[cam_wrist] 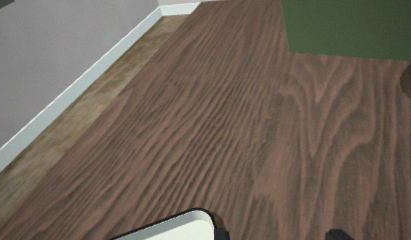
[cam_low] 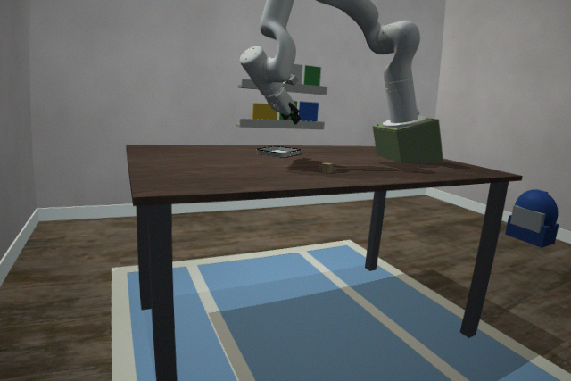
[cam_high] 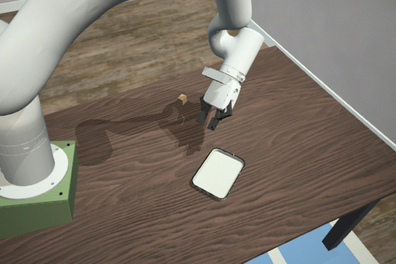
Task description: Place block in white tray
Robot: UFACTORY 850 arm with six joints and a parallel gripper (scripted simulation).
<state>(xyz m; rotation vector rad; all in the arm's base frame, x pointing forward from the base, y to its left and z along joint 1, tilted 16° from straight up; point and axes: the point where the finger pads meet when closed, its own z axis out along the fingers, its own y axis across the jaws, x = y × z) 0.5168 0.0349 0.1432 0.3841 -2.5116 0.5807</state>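
My hand is 27 cm to the right of the small wooden block, 14 cm above it and 4 cm past it. Round my hand: white tray (15 cm below, 11 cm to the right).
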